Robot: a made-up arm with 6 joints.
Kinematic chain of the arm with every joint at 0, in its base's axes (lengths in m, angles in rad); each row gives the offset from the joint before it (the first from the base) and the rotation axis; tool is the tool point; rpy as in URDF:
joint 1: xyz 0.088 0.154 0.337 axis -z
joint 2: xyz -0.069 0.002 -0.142 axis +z
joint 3: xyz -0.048 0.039 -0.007 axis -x
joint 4: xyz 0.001 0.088 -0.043 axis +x
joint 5: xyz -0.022 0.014 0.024 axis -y
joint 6: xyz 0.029 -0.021 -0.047 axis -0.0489 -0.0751 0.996
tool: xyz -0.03 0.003 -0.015 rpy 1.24 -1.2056 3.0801
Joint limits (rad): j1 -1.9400..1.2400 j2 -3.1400..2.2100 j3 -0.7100..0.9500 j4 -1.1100..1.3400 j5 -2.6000..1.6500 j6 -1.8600..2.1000
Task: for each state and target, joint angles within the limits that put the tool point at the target. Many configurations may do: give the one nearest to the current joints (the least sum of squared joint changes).
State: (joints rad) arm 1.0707 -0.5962 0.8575 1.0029 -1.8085 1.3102
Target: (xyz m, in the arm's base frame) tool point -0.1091 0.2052 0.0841
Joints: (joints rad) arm 0.1663 0.0277 0.9500 1.2021 -1.6223 1.4942
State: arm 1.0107 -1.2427 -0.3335 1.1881 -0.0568 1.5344
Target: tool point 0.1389 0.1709 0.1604
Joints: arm 0.6294 -1.1508 -0.4409 0.6902 0.9115 1.8580
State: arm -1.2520 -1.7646 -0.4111 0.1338 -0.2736 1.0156
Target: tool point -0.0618 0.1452 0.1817
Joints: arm -1.7547 -1.2680 -0.7100 -0.0466 -0.8671 0.6934
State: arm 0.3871 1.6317 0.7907 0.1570 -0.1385 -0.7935
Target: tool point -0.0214 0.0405 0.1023
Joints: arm 0.1334 2.2100 0.1874 -0.5228 -0.3304 -0.1907
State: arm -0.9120 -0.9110 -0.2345 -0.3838 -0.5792 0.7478
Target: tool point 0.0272 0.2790 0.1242
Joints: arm -0.3710 -1.1251 -0.1370 -0.0857 -0.5463 0.6466
